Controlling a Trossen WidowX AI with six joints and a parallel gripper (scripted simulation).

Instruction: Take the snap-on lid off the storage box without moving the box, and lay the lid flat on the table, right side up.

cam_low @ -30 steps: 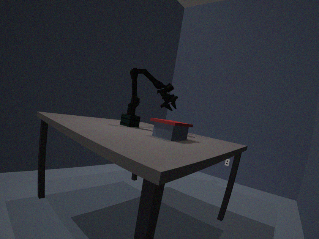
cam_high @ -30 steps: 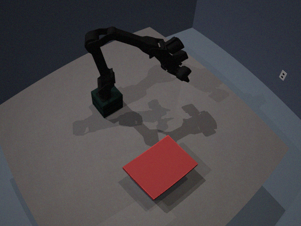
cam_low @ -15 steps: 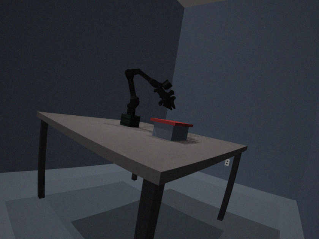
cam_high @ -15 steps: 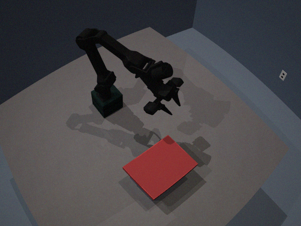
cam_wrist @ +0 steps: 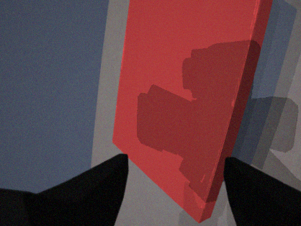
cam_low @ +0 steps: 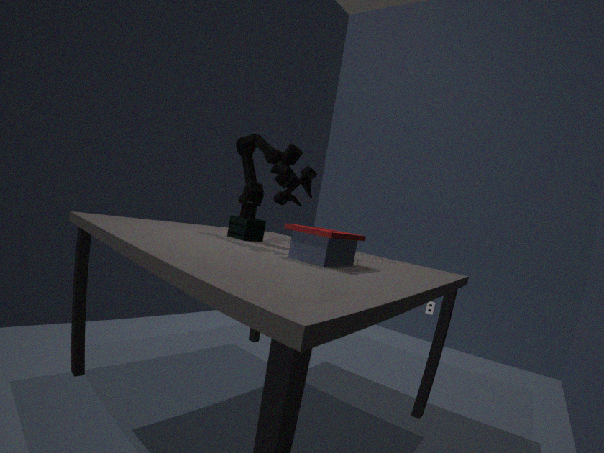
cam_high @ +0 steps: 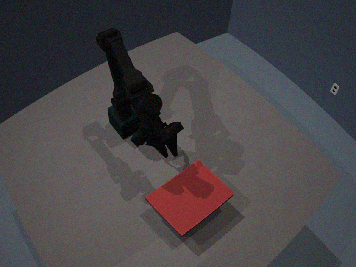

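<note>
My gripper tip is 120 mm short of the red lid, 20 mm to the left of it and 90 mm above it. The rest, counted from my gripper tip: storage box (120 mm ahead, 20 mm to the right, 140 mm below).
</note>
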